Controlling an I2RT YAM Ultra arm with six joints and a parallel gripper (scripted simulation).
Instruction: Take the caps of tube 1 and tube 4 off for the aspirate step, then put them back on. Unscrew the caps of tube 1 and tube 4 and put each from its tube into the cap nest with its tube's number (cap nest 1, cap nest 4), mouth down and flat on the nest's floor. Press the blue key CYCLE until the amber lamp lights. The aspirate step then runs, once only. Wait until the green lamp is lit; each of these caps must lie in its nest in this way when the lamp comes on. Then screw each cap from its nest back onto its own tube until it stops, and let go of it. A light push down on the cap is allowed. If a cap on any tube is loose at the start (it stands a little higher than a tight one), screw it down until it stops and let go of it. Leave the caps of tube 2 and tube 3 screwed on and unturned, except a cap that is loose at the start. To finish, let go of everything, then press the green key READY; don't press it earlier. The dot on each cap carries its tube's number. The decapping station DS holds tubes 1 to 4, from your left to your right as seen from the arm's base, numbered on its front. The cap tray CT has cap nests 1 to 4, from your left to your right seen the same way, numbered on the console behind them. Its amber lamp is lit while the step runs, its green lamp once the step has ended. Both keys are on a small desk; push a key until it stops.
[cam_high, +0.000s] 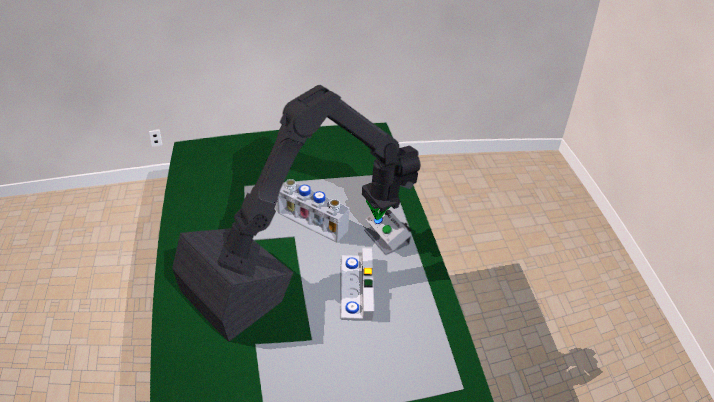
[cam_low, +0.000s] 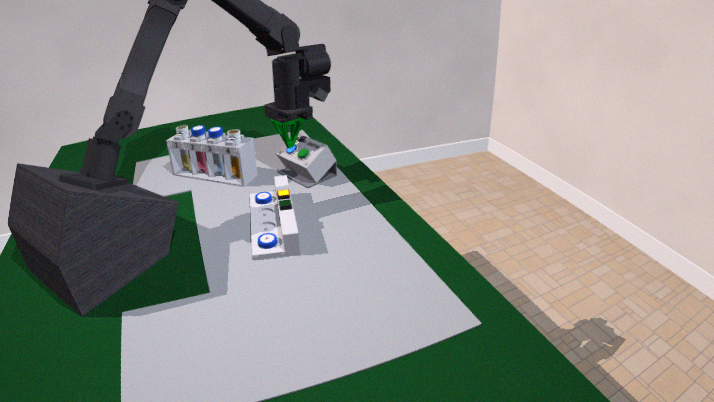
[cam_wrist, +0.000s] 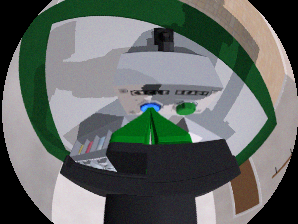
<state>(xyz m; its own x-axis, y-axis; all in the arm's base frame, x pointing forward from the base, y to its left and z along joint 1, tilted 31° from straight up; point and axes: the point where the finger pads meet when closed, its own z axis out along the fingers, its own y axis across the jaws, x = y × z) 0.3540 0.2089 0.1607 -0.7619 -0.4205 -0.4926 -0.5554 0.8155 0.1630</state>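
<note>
Right now the blue key is 1 cm below my hand. Also, from my hand: green key 3 cm ahead, 4 cm to the right, 1 cm below.
</note>
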